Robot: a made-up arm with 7 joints. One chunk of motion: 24 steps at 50 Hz.
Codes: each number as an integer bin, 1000 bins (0 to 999) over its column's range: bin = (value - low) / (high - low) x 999, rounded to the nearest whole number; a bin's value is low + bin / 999 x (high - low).
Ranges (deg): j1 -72..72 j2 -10..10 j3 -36..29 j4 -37..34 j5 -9..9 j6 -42..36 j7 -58..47
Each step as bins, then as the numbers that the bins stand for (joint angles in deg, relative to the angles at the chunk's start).
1 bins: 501 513 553 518 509 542 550
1 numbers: 0.22 0.27 -0.02 -0.19 0.17 0.32 -0.19
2 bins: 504 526 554 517 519 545 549
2 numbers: 0.65 0.53 0.05 -0.26 0.35 0.55 -0.30
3 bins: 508 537 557 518 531 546 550
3 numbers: 1.23 0.75 0.24 -0.19 0.57 0.63 -0.19
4 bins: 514 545 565 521 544 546 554
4 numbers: 2.09 0.91 0.76 0.03 0.80 0.63 0.23
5 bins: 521 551 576 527 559 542 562
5 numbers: 3.10 1.03 1.48 0.45 1.07 0.32 1.07
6 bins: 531 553 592 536 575 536 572
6 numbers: 4.54 1.07 2.52 1.09 1.36 -0.15 2.12
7 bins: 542 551 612 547 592 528 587
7 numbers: 6.13 1.03 3.82 1.88 1.67 -0.77 3.70
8 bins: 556 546 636 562 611 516 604
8 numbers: 8.14 0.93 5.38 2.94 2.01 -1.71 5.48
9 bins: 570 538 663 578 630 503 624
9 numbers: 10.16 0.77 7.14 4.08 2.35 -2.73 7.59
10 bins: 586 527 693 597 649 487 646
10 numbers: 12.47 0.55 9.09 5.43 2.69 -3.98 9.90
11 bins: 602 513 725 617 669 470 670
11 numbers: 14.77 0.27 11.17 6.85 3.05 -5.30 12.42
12 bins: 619 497 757 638 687 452 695
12 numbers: 17.23 -0.05 13.25 8.34 3.38 -6.71 15.05
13 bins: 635 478 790 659 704 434 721
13 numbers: 19.53 -0.43 15.40 9.84 3.68 -8.11 17.78
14 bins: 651 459 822 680 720 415 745
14 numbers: 21.84 -0.81 17.48 11.33 3.97 -9.60 20.30
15 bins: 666 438 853 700 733 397 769
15 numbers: 24.00 -1.23 19.50 12.75 4.21 -11.00 22.83
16 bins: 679 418 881 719 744 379 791
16 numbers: 25.87 -1.63 21.32 14.10 4.41 -12.41 25.14
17 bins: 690 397 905 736 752 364 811
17 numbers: 27.46 -2.05 22.88 15.31 4.55 -13.58 27.24
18 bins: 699 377 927 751 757 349 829
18 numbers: 28.76 -2.45 24.32 16.37 4.64 -14.75 29.13
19 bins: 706 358 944 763 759 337 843
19 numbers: 29.77 -2.83 25.42 17.23 4.68 -15.69 30.60
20 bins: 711 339 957 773 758 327 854
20 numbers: 30.49 -3.21 26.27 17.94 4.66 -16.47 31.76
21 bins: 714 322 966 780 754 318 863
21 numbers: 30.92 -3.55 26.85 18.44 4.59 -17.17 32.71
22 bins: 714 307 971 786 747 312 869
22 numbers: 30.92 -3.85 27.18 18.86 4.46 -17.64 33.34
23 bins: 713 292 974 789 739 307 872
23 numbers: 30.77 -4.15 27.37 19.08 4.32 -18.03 33.65
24 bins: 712 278 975 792 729 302 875
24 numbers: 30.63 -4.43 27.44 19.29 4.14 -18.42 33.97
